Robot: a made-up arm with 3 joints. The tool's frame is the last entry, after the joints. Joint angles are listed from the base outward.
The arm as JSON. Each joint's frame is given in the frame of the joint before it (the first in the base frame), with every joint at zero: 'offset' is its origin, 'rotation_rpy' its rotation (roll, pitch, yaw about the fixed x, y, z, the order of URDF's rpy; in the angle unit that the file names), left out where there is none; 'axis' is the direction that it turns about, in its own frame. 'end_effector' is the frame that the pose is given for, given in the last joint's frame.
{
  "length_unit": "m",
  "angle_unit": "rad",
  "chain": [
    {
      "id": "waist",
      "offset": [
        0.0,
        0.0,
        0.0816
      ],
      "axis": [
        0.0,
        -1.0,
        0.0
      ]
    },
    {
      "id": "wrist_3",
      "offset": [
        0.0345,
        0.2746,
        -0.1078
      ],
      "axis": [
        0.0,
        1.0,
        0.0
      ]
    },
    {
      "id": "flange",
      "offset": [
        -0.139,
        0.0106,
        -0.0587
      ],
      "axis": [
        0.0,
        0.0,
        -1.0
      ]
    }
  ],
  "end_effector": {
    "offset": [
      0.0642,
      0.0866,
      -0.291
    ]
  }
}
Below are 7 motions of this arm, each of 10 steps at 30 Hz.
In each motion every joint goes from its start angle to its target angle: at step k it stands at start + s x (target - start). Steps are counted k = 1, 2, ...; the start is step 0. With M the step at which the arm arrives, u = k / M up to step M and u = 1 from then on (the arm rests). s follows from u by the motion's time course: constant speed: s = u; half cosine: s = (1 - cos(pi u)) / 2; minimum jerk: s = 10 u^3 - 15 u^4 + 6 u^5.
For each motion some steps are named. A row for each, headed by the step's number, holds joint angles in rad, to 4 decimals.
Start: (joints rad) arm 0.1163 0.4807 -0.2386
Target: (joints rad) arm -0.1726 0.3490 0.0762
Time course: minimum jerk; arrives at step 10
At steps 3, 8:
3: 0.0692 0.4592 -0.1873
8: -0.1559 0.3566 0.0580

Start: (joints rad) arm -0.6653 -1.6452 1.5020
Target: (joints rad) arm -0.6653 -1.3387 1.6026
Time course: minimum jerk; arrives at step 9
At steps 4, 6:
4: -0.6653 -1.5236 1.5419
6: -0.6653 -1.4030 1.5815

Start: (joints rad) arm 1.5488 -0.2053 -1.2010
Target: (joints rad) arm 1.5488 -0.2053 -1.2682
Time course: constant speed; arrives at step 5
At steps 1, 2, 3, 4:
1: 1.5488 -0.2053 -1.2144
2: 1.5488 -0.2053 -1.2279
3: 1.5488 -0.2053 -1.2413
4: 1.5488 -0.2053 -1.2548

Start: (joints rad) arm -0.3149 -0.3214 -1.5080
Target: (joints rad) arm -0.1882 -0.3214 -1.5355
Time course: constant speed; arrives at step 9
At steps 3, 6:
3: -0.2727 -0.3214 -1.5172
6: -0.2304 -0.3214 -1.5263

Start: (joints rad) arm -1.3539 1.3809 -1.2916
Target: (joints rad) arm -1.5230 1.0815 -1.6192
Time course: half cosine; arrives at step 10
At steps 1, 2, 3, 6, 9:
1: -1.3580 1.3736 -1.2996
2: -1.3700 1.3523 -1.3229
3: -1.3888 1.3192 -1.3591
6: -1.4646 1.1849 -1.5060
9: -1.5189 1.0888 -1.6112

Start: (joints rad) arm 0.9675 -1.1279 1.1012
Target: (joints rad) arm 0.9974 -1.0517 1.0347
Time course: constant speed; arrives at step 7
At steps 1, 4, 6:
1: 0.9718 -1.1170 1.0917
4: 0.9846 -1.0844 1.0632
6: 0.9931 -1.0626 1.0442

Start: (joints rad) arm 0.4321 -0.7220 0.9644
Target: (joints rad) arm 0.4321 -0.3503 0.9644
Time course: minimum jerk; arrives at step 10
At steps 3, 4, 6, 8, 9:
3: 0.4321 -0.6614 0.9644
4: 0.4321 -0.6040 0.9644
6: 0.4321 -0.4683 0.9644
8: 0.4321 -0.3718 0.9644
9: 0.4321 -0.3535 0.9644

